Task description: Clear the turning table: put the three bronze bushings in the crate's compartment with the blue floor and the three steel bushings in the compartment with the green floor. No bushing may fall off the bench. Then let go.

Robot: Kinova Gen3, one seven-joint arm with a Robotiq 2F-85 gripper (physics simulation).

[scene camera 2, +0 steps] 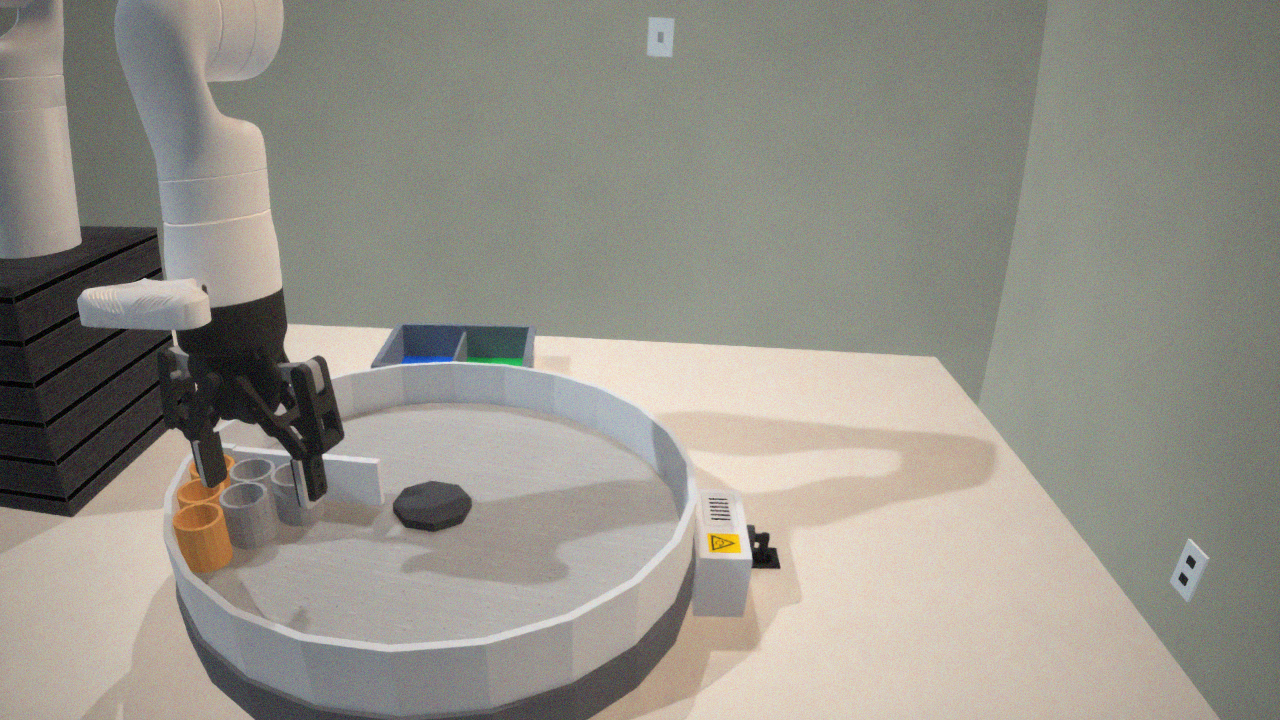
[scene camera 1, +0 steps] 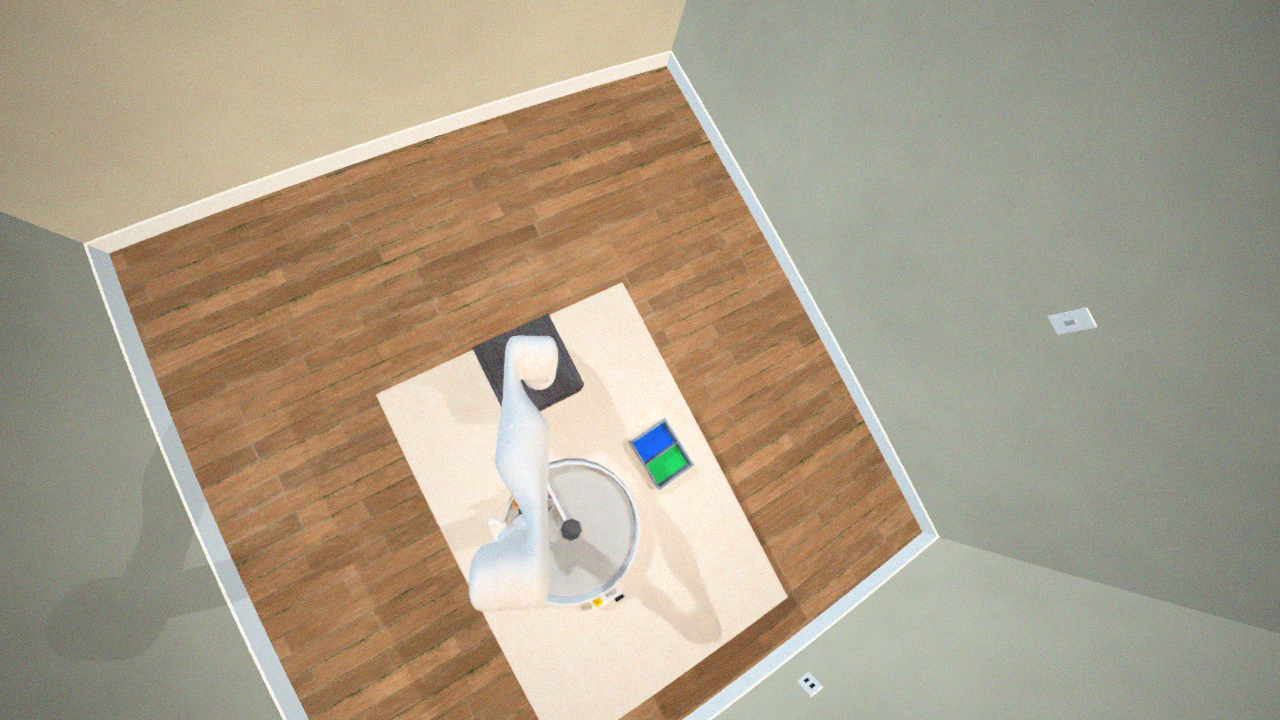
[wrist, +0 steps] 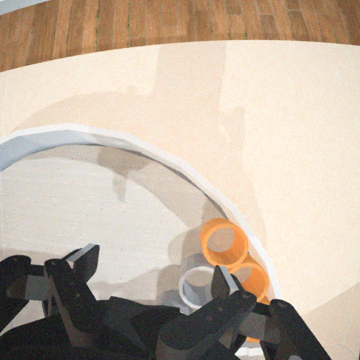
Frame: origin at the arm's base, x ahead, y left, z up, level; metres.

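Seen in the pictures: gripper, fingertip midpoint: (scene camera 2: 262, 493); arm's base, origin of the base link: (scene camera 2: 37, 247).
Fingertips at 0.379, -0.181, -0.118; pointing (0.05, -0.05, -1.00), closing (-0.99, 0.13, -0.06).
Offsets run from my fingertips to a thing's top centre, as dx, dy, dz. "*": to the spot under its first point. Level surfaces: height alone.
Three upright bronze bushings @[-0.055, -0.013, -0.022] (scene camera 2: 204, 543) (wrist: 205, 237) stand by the left rim of the turning table @[+0.094, +0.097, -0.052] (scene camera 2: 537, 465) (scene camera 1: 608, 519) (wrist: 75, 200). Three upright steel bushings @[-0.036, +0.024, -0.022] (scene camera 2: 247, 522) (wrist: 191, 263) stand beside them, on the inner side. My gripper (scene camera 2: 260, 494) (wrist: 155, 267) is open and empty, low over this cluster. In scene camera 2 one fingertip overlaps the rear bronzes and the other the right steel; their exact clearance is unclear. The arm hides most of the cluster in scene camera 1. The crate @[-0.004, +0.459, -0.063] (scene camera 1: 678, 441) (scene camera 2: 461, 347) shows a blue floor @[dz -0.107] (scene camera 1: 653, 441) and a green floor (scene camera 1: 668, 464), without bushings in scene camera 1.
A low white divider @[* +0.030, +0.087, -0.033] (scene camera 2: 353, 477) runs behind the cluster towards the dark centre hub @[+0.094, +0.097, -0.052] (scene camera 2: 432, 505) (scene camera 1: 571, 529). A raised rim rings the turning table. A box with a yellow label @[+0.326, +0.120, -0.055] (scene camera 2: 720, 577) stands outside the rim. The black arm pedestal (scene camera 2: 71, 394) (scene camera 1: 565, 392) stands on the bench.
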